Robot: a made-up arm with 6 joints.
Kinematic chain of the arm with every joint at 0, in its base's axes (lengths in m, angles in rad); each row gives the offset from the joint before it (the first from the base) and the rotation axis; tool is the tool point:
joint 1: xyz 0 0 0.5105 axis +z
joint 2: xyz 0.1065 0 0 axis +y
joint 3: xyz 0 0 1.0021 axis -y
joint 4: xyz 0 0 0.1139 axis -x
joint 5: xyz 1.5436 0 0 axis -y
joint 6: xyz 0.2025 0 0 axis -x
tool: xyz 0 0 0
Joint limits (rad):
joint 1: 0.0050..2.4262
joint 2: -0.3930..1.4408
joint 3: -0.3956..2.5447
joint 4: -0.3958..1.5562
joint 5: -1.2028..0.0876
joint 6: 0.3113..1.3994
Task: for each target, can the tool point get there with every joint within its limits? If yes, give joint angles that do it. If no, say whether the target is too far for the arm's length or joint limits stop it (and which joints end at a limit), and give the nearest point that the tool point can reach.
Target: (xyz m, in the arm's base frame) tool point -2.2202 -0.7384 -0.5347
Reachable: no: joint limits stop it (at a limit: joint 1, joint 4, joint 5) | nearest point -0.9472 0.7266 -0.5347 | short by 1.941 m
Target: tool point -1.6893 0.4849 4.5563
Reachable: no: too far | nearest point -0.8082 0.6791 3.0930 | short by 1.719 m
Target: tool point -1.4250 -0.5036 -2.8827
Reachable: no: too far | nearest point -0.7097 0.5933 -1.0999 | short by 2.212 m
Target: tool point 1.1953 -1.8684 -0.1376
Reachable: no: joint limits stop it (at a limit: joint 1, joint 3, joint 5) | nearest point 1.4747 -0.1801 -0.3104 | short by 1.720 m
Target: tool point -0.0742 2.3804 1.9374
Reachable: yes | joints 1.6187 0.7365 1.0925 0.9174 -0.2505 0.8404
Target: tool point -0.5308 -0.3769 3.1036
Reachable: yes | joints 0.6123 -0.0329 1.9066 0.2755 -0.0600 1.2232
